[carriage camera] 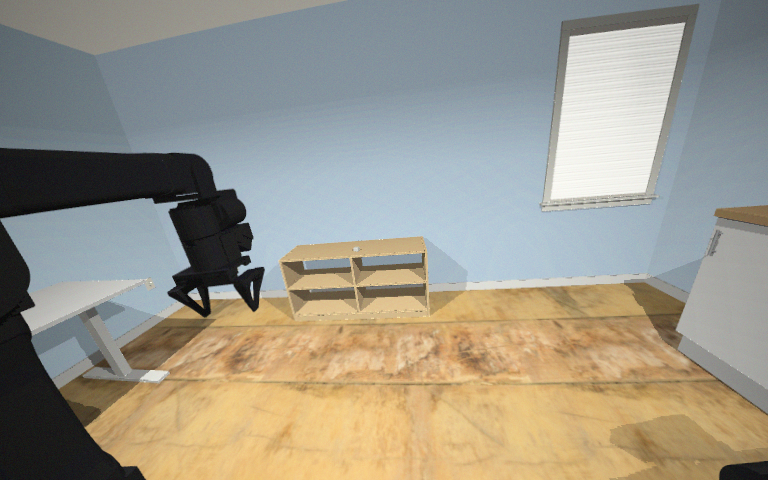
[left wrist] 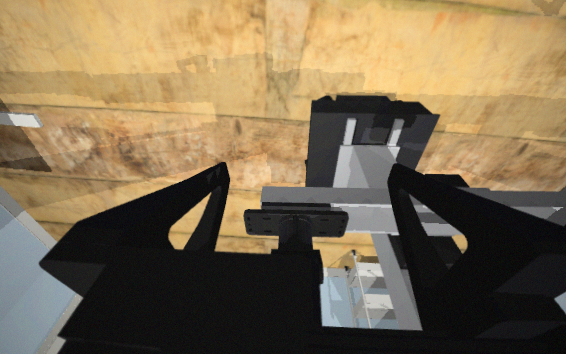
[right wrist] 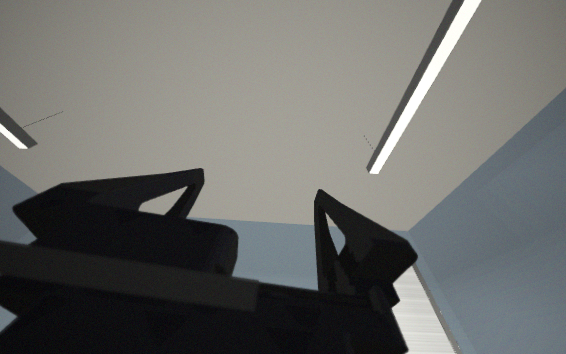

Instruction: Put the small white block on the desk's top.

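Where they show: left gripper, fingertip midpoint: (carriage camera: 231,312) (left wrist: 307,171); right gripper, fingertip midpoint: (right wrist: 261,185); left arm's base, origin of the base link: (left wrist: 295,221).
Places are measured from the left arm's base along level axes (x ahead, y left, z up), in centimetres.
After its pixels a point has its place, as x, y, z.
Observation:
The small white block (carriage camera: 356,249) @[166.2, 1.4, -22.5] sits on top of the low wooden shelf unit (carriage camera: 396,245) @[173.0, -31.9, -24.4] at the far wall in the carriage view. The desk's white top (carriage camera: 84,291) @[106.6, 165.5, -13.4] shows at the left, partly hidden by my left arm. My left gripper (carriage camera: 232,313) @[27.3, 0.2, 18.1] (left wrist: 307,171) @[27.3, 0.2, 18.1] is open and empty. It points down in the air, well in front of the shelf unit and apart from the block. My right gripper (right wrist: 261,185) @[5.2, -65.5, 43.2] is open and empty and faces the ceiling in the right wrist view.
The desk's leg (carriage camera: 106,342) @[106.5, 171.4, -53.0] and foot stand on the floor at the left. A white cabinet (carriage camera: 730,294) @[89.6, -196.7, -35.1] with a wooden top stands at the right. A window (carriage camera: 617,113) @[185.6, -208.4, 62.5] is in the far wall. My own base and rail (left wrist: 360,195) show in the left wrist view, with a white rack behind.

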